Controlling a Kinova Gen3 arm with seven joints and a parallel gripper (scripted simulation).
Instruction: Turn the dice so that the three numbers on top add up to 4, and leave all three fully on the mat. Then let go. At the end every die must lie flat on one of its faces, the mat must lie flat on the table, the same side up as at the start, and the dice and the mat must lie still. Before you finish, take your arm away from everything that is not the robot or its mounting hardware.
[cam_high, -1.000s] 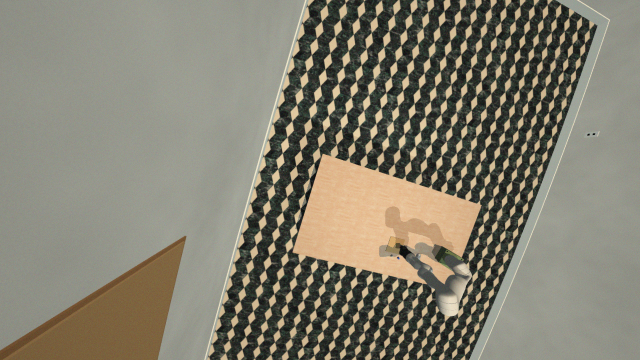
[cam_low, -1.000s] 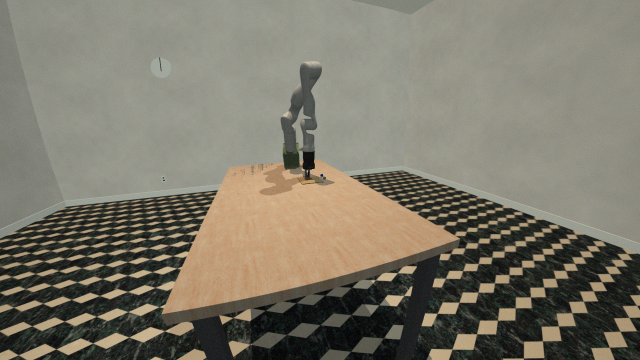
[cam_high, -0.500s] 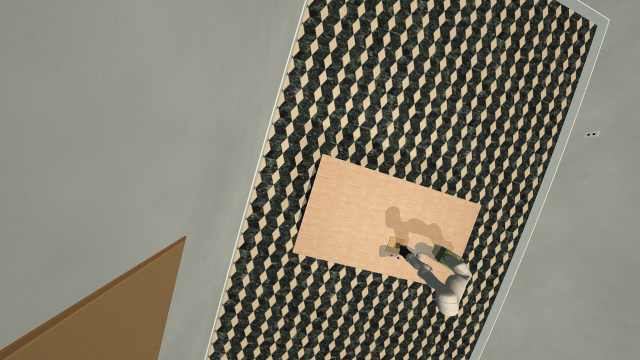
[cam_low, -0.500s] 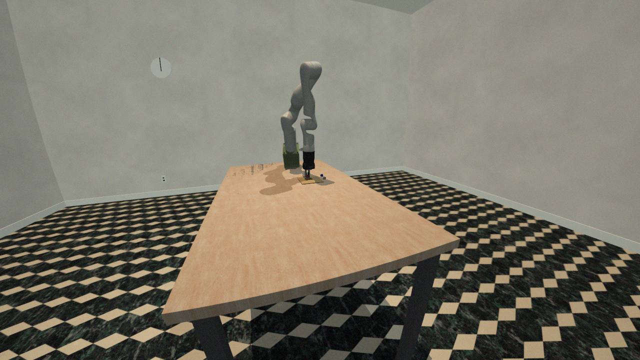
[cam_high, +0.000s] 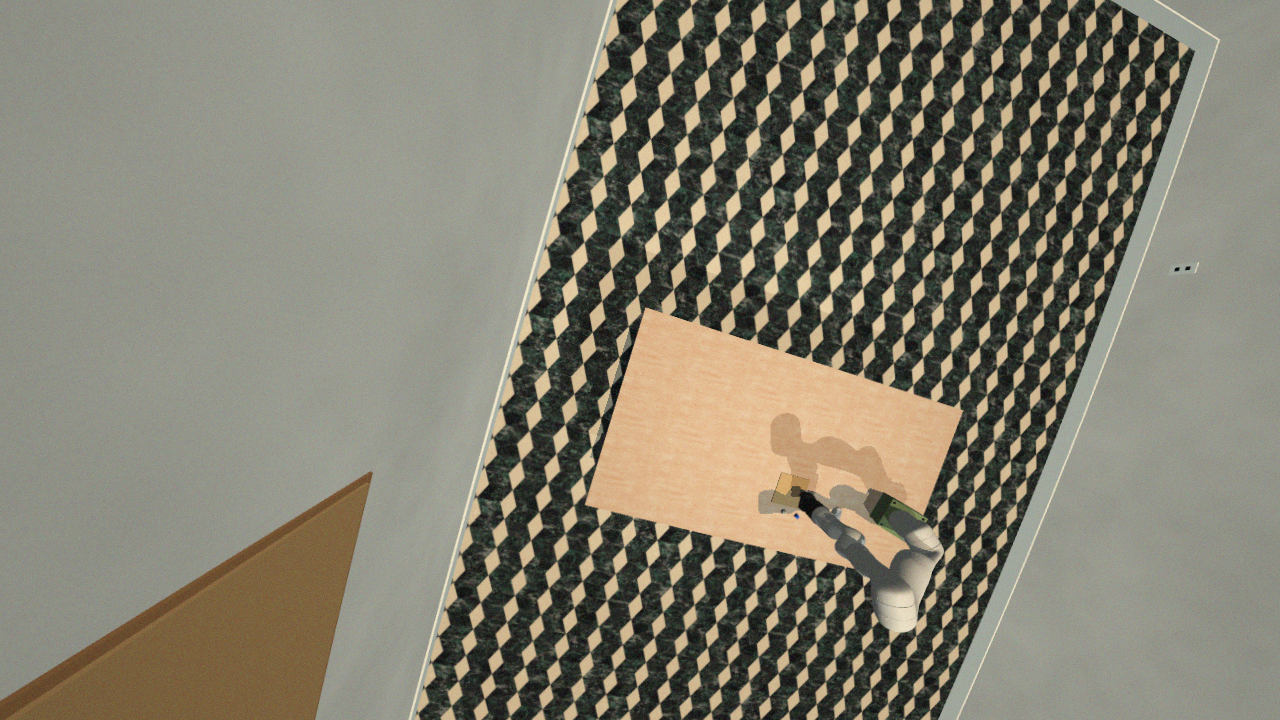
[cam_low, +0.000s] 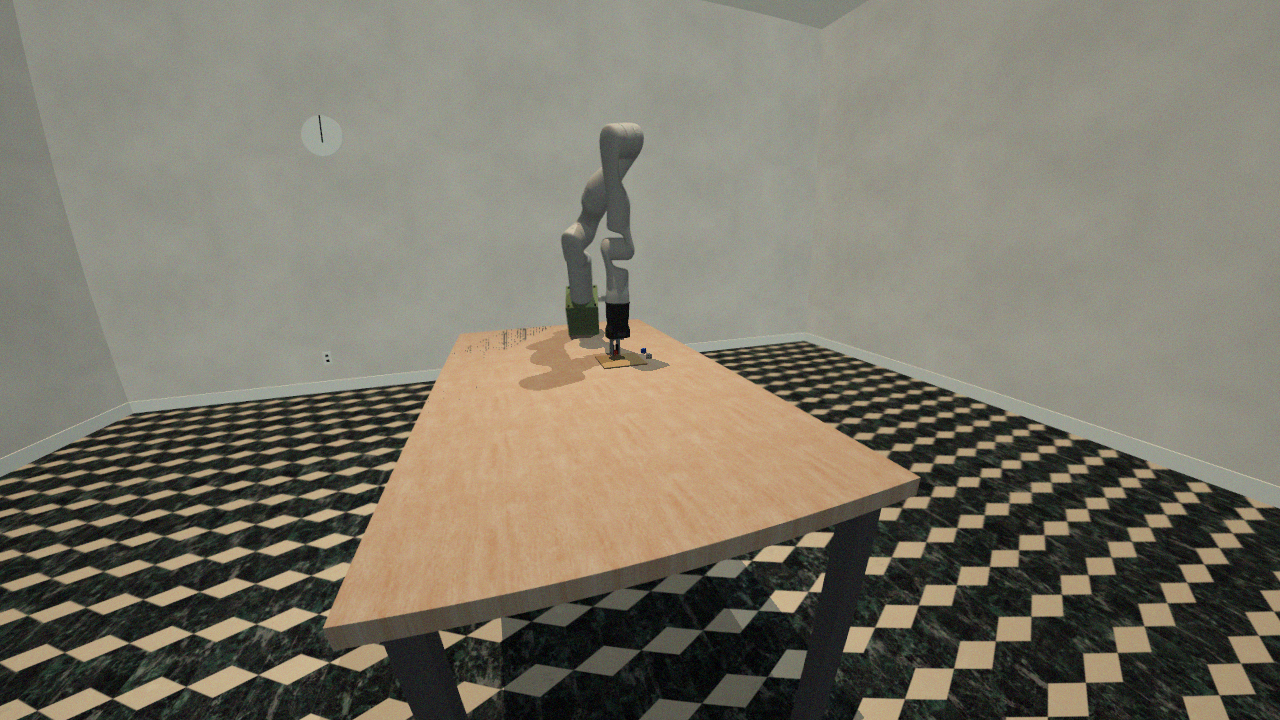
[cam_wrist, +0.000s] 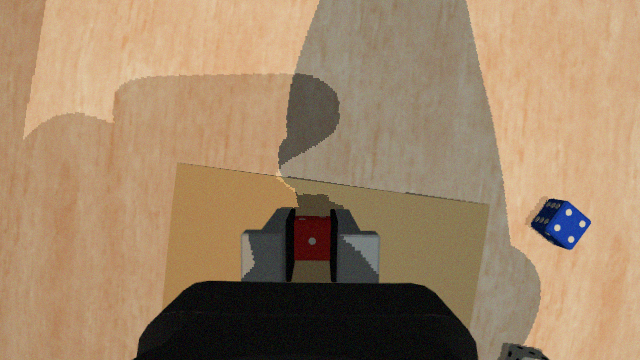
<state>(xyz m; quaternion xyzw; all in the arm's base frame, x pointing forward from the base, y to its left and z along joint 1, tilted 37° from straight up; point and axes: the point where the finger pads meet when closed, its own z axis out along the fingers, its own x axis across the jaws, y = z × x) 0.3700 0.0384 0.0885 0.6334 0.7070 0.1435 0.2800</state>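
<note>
Right now the red die is 10 mm below my hand. Also, from my hand: tan mat (50 mm ahead, 30 mm below); then blue die (10 mm behind, 110 mm to the left, 20 mm below); then white die (60 mm ahead, 100 mm to the left, 20 mm below).
</note>
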